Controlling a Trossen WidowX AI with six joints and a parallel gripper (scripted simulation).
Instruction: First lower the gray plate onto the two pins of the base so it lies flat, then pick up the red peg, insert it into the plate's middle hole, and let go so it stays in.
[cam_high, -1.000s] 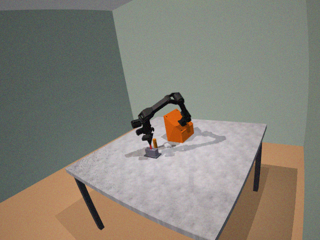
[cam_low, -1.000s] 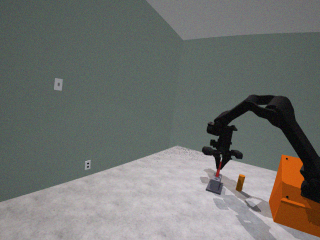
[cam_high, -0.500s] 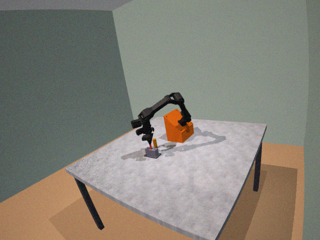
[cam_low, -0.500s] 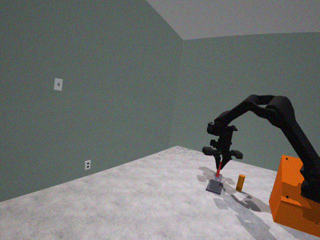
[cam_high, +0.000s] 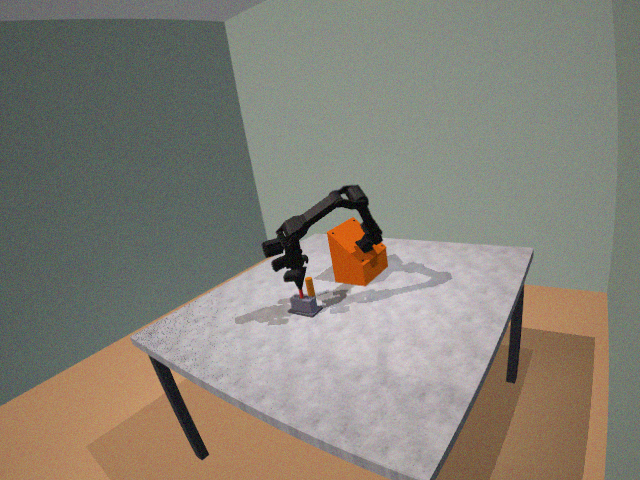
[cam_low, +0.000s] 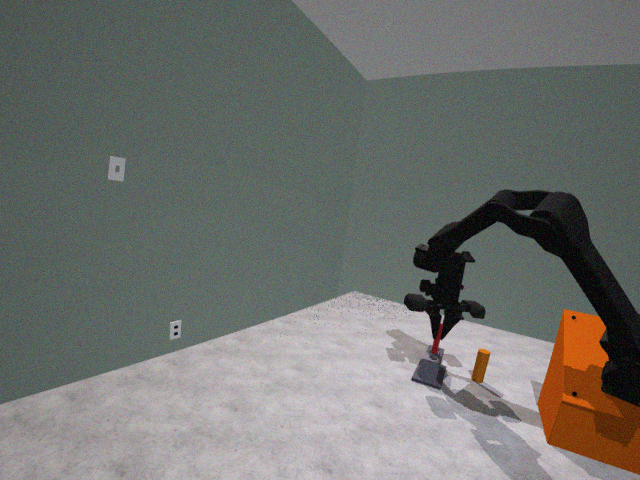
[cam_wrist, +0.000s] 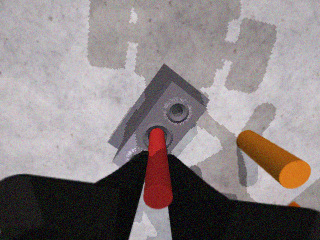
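Now: gripper tip right at the red peg. Also, from my gripper tip: gray base (9 cm below); short orange peg (11 cm behind, 7 cm to the right, 6 cm below); gray plate (5 cm below).
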